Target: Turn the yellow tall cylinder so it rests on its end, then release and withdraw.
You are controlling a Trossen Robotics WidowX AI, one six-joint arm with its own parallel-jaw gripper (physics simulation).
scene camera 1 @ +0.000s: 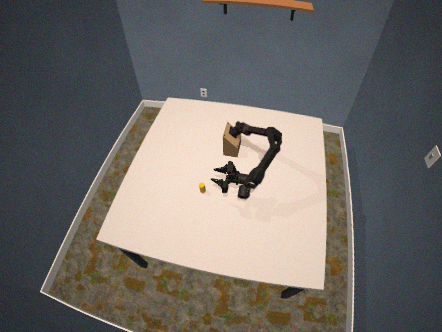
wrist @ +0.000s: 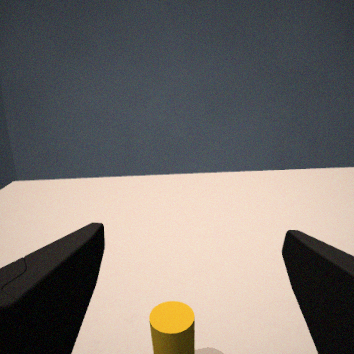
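The yellow cylinder (scene camera 1: 202, 188) (wrist: 172, 330) stands upright on its end on the white table (scene camera 1: 165, 220) (wrist: 200, 210), with its round top face up. In the wrist view its lower part is cut off by the bottom edge. My gripper (scene camera 1: 213, 175) (wrist: 195, 238) is open and empty, with its fingers wide apart. In the scene view the fingertips are to the right of the cylinder, apart from it. In the wrist view the cylinder shows low between the two fingers, touching neither.
The arm's base is at a brown wedge-shaped block (scene camera 1: 231, 147) toward the back of the table. The arm (scene camera 1: 267, 161) bends out to the right of the block. Blue walls (scene camera 1: 240, 60) surround the table, and an orange shelf (scene camera 1: 260, 5) is on the back wall.
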